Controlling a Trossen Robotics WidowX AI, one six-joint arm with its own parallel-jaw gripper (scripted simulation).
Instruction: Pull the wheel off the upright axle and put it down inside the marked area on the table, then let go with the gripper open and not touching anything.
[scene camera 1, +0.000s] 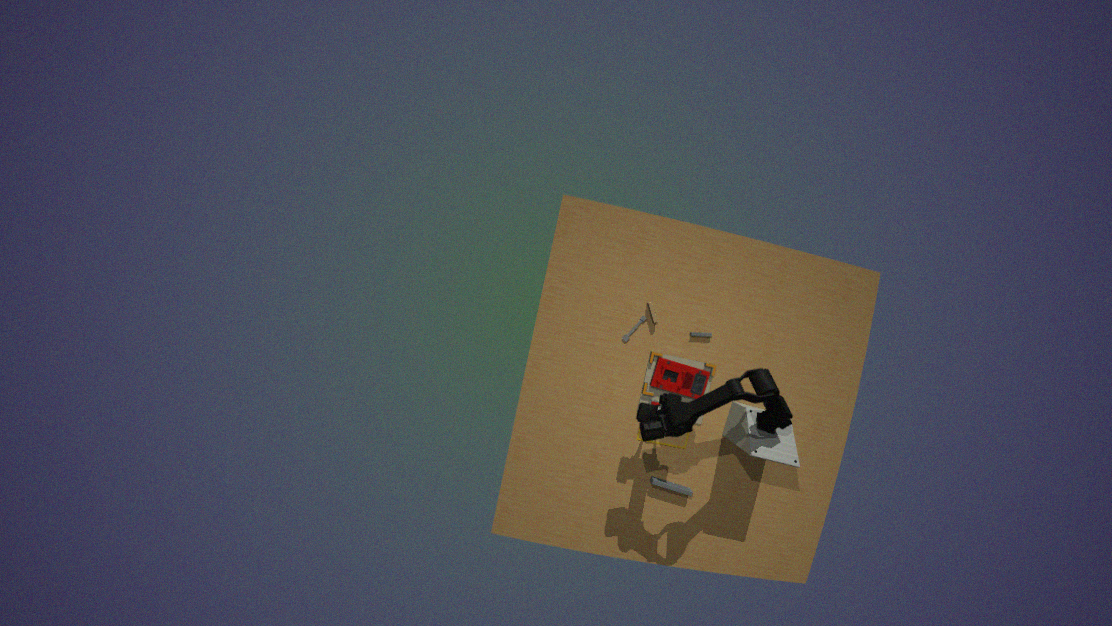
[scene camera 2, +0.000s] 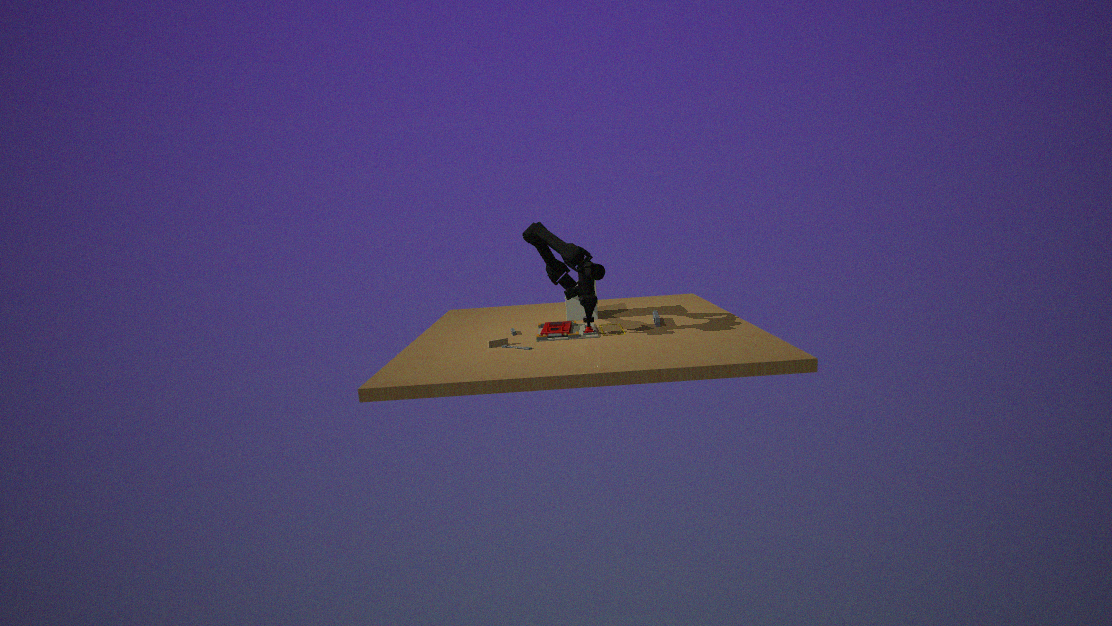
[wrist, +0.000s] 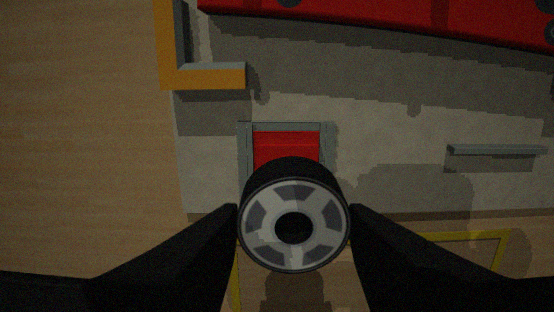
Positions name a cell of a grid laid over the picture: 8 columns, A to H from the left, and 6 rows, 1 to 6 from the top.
I see my gripper (wrist: E5), a red assembly (wrist: H1) and a pale grey baseplate (scene camera 1: E4).
The pale grey baseplate also shows in the wrist view (wrist: F3).
